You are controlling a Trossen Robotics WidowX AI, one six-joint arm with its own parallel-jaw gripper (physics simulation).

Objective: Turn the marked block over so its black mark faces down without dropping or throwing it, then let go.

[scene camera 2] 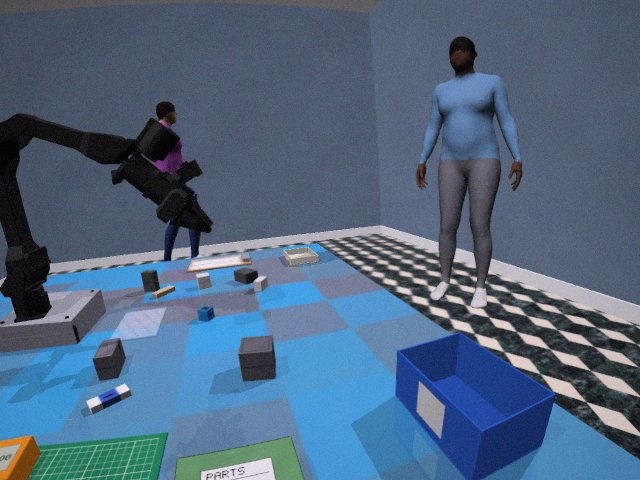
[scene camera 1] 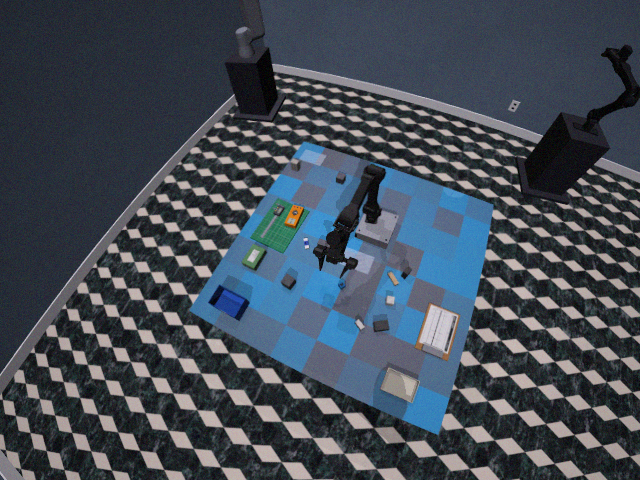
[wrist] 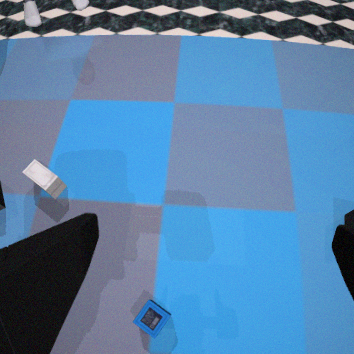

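Seen in the pictures: gripper, fingertip midpoint: (scene camera 2: pixel 211 227) (scene camera 1: pixel 330 274) (wrist: pixel 216 231); arm's base, link origin: (scene camera 2: pixel 33 314) (scene camera 1: pixel 371 218).
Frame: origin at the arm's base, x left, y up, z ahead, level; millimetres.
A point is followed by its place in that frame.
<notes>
A small blue block (scene camera 1: pixel 341 283) @(x -82, y -34, z 385 mm) (scene camera 2: pixel 205 313) @(x -95, y -41, z 387 mm) (wrist: pixel 152 318) @(x -81, y -35, z 389 mm) sits on the blue-and-grey tiled mat (scene camera 1: pixel 325 361) @(x -71, y -61, z 759 mm) (scene camera 2: pixel 305 302) @(x -117, y -61, z 625 mm) (wrist: pixel 225 155) @(x -191, y -61, z 573 mm). In the wrist view its upper face shows a dark square mark, so that mark faces up. My gripper (scene camera 1: pixel 331 272) @(x -128, y 153, z 423 mm) (scene camera 2: pixel 208 227) @(x -128, y 153, z 423 mm) (wrist: pixel 216 231) @(x -128, y 153, z 423 mm) is open with its fingers wide apart and nothing between them. It hangs well above the mat, angled downward. In the wrist view the block lies low in the picture, between the two fingers and nearer the left one.
White blocks (scene camera 1: pixel 390 300) (wrist: pixel 44 178), a dark block (scene camera 1: pixel 381 323) @(x 141, y -28, z 537 mm) (scene camera 2: pixel 245 275) @(x 106, y -33, z 536 mm) and a wooden piece (scene camera 1: pixel 393 278) @(x 166, y -48, z 296 mm) (scene camera 2: pixel 163 291) @(x 152, y -49, z 295 mm) lie around. Dark boxes (scene camera 1: pixel 288 281) @(x -334, y -10, z 443 mm) (scene camera 2: pixel 257 357) @(x -364, y -19, z 430 mm), a blue-and-white bar (scene camera 2: pixel 108 397) @(x -322, y -49, z 201 mm), a blue bin (scene camera 1: pixel 229 302) @(x -606, y -59, z 609 mm) (scene camera 2: pixel 467 408) @(x -584, y -59, z 637 mm) and a beige tray (scene camera 1: pixel 400 384) @(x 276, y -58, z 784 mm) stand farther out.
</notes>
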